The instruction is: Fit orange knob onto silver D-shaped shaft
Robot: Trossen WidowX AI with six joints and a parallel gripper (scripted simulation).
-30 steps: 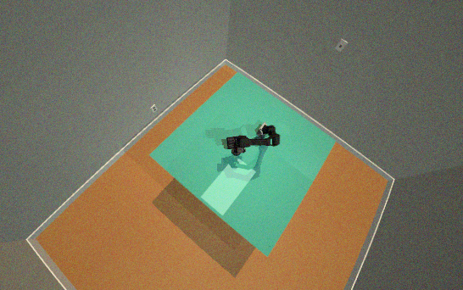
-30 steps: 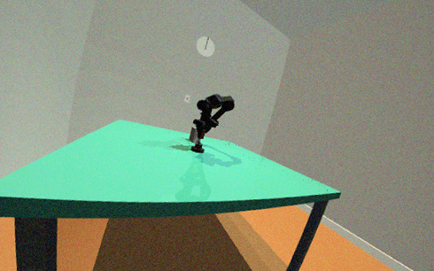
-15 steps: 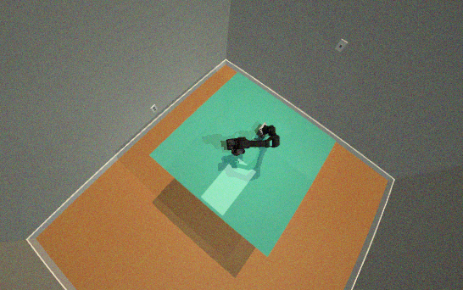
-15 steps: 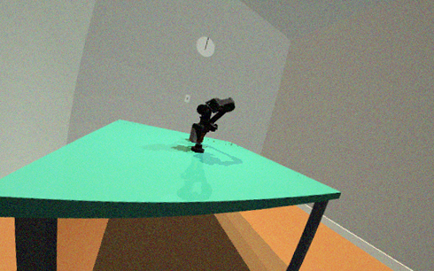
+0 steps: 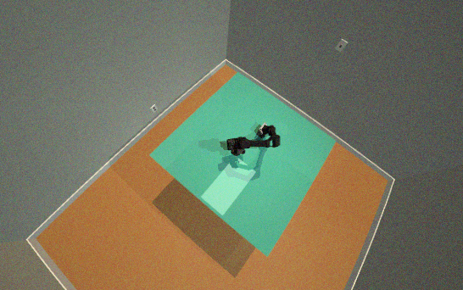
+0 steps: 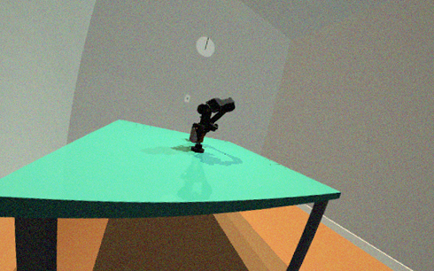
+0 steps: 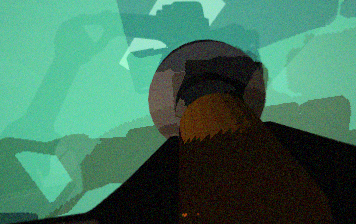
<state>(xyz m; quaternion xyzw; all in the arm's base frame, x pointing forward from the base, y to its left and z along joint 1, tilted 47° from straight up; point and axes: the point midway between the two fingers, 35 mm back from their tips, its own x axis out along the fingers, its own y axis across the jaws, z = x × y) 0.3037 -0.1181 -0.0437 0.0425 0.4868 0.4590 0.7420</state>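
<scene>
Now: gripper tip 30 mm below the orange knob. Also, from my gripper tip: round pedestal (40 mm below).
</scene>
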